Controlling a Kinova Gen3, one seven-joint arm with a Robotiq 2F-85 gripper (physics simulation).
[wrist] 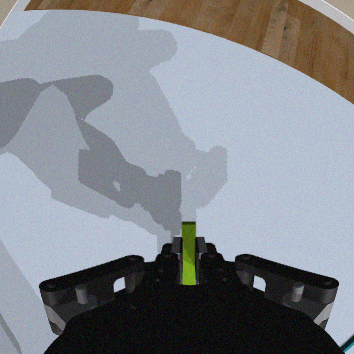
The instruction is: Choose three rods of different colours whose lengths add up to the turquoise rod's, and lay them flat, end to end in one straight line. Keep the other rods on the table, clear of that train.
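Frame: origin at the arm's base, x ahead, y left, z up, level; centimetres.
Seen in the pictures: gripper, fingertip midpoint: [188,248].
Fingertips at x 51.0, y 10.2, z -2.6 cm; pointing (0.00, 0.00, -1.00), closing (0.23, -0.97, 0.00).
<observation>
A point is followed by its place in that frame.
A lime green rod [188,270] @(x 49.6, y 9.9, z -1.8 cm) lies between the fingertips at the lower middle of the wrist view, pointing away from the gripper. My gripper [188,248] @(x 51.0, y 10.2, z -2.6 cm) is shut on it, with one finger against each long side. The rod's near end is hidden by the gripper body. A small piece of a turquoise rod [349,344] @(x 37.8, y -17.2, z -4.8 cm) shows at the lower right corner. Rods of other colours do not show in this view.
The pale blue round table top [280,165] @(x 58.9, y 3.4, z -5.7 cm) spreads around the gripper, with the arm's grey shadows across its left and middle. Its curved edge runs across the top, with a wooden floor [225,25] beyond it.
</observation>
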